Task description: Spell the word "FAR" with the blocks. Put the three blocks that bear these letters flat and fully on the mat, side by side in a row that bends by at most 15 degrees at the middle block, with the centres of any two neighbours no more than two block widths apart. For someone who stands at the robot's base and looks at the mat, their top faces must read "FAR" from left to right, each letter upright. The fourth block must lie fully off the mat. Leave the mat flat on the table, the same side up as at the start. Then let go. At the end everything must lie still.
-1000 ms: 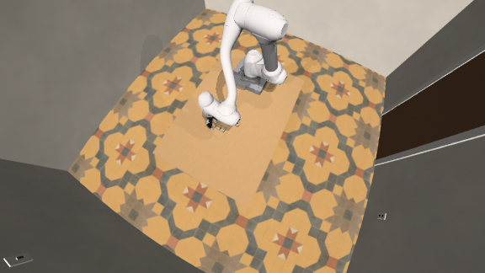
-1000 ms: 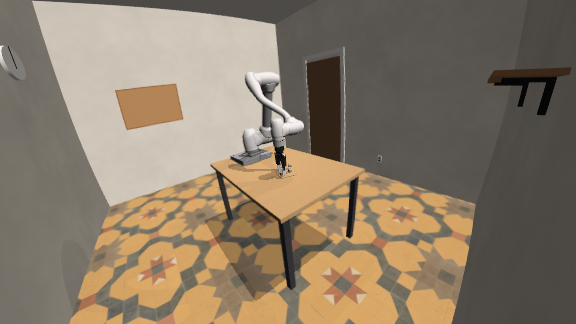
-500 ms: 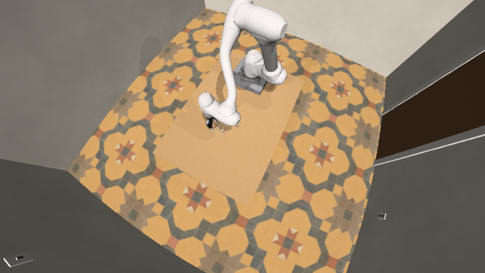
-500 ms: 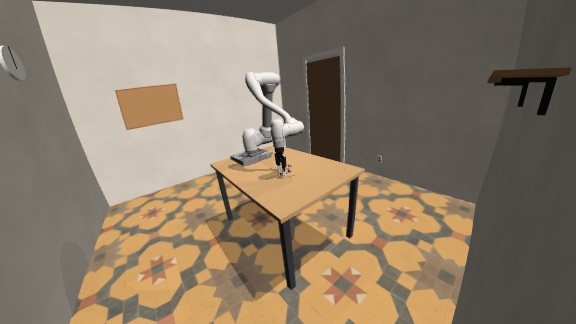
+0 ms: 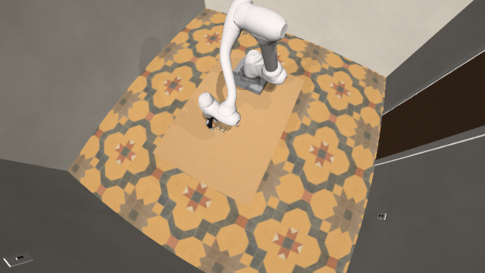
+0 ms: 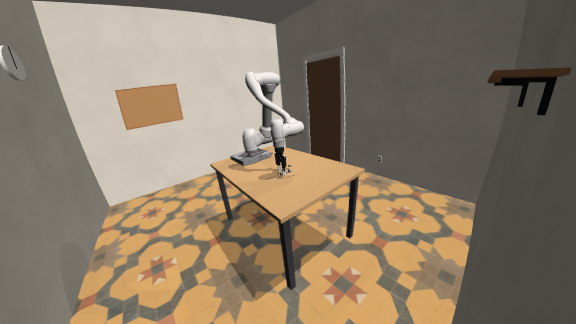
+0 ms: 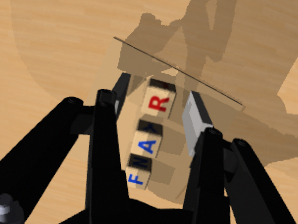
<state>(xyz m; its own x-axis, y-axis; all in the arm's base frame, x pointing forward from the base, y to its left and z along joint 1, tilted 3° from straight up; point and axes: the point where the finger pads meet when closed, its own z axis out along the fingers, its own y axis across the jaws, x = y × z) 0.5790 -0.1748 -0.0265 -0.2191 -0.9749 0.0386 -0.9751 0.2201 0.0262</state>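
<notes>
The R block lies 30 mm below my hand. From my hand the other things lie so: tan mat 40 mm to the left, 40 mm below, 10 mm ahead.
</notes>
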